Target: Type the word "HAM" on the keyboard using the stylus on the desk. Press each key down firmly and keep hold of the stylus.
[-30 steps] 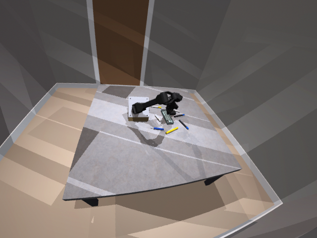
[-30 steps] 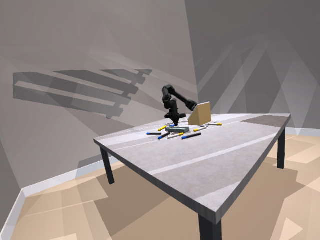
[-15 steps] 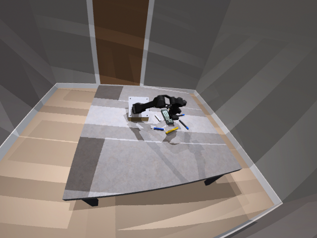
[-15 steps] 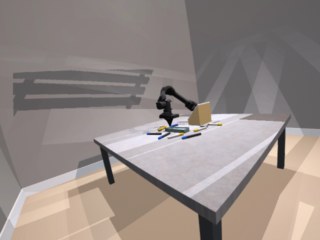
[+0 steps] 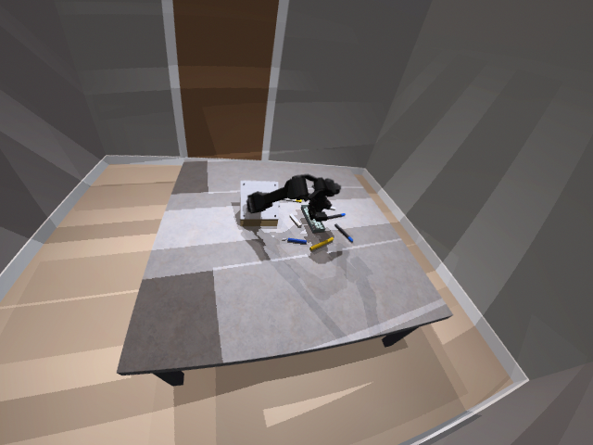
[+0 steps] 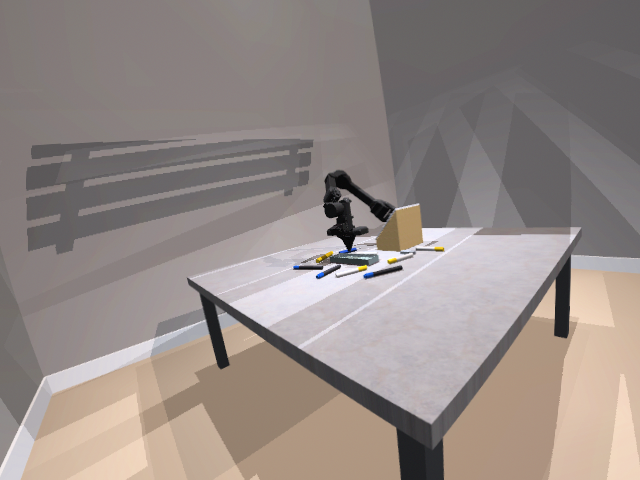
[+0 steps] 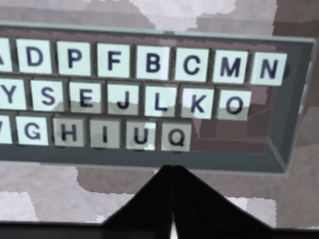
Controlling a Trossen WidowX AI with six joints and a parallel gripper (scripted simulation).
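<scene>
The blue stylus lies 140 mm behind my gripper tip, 100 mm to the right of it and 30 mm below it. From my gripper tip the other things lie so: M key 50 mm ahead, 30 mm to the right, 30 mm below.
</scene>
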